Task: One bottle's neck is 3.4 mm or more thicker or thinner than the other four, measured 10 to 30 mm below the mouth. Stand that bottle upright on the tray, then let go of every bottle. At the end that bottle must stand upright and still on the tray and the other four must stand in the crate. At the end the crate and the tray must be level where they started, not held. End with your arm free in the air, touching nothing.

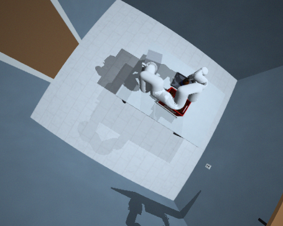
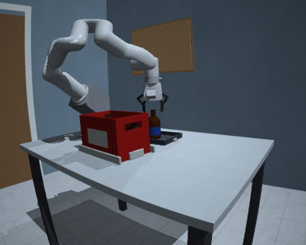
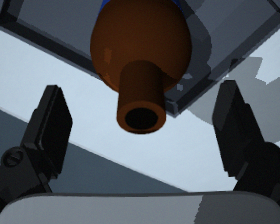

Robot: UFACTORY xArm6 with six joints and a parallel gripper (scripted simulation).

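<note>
The dark tray is 140 mm below my hand. Round my hand: glass bottle: 230 mm to the right, 120 mm behind, 70 mm below; red crate: 290 mm to the right, 70 mm below, 40 mm behind.
</note>
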